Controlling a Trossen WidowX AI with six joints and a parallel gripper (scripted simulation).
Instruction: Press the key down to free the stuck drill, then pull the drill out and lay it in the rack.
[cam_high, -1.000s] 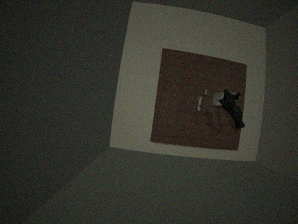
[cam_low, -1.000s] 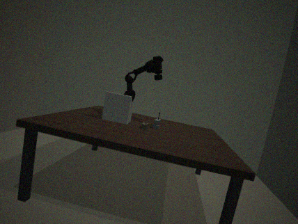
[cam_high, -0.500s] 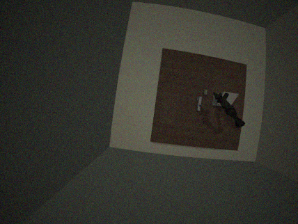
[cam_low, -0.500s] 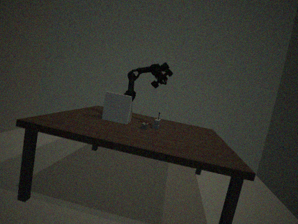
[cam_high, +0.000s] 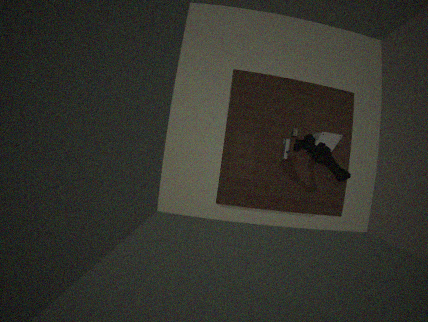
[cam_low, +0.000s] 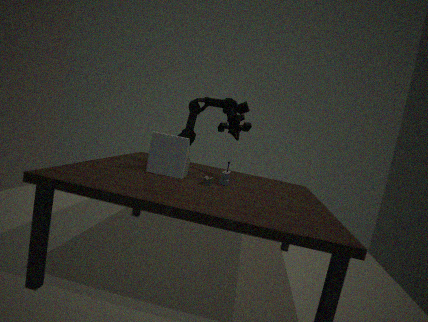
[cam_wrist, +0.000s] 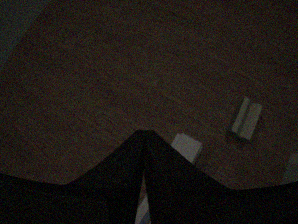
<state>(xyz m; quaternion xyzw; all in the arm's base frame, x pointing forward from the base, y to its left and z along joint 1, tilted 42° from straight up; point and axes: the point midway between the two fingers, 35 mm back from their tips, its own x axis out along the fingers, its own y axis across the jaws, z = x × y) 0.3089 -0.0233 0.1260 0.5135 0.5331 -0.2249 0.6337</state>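
Right now my gripper tip is 30 mm past the yellow drill, 20 mm to the right of it and 210 mm above it. Round my gripper tip: pale grey rack 90 mm behind, 130 mm to the right, 240 mm below.
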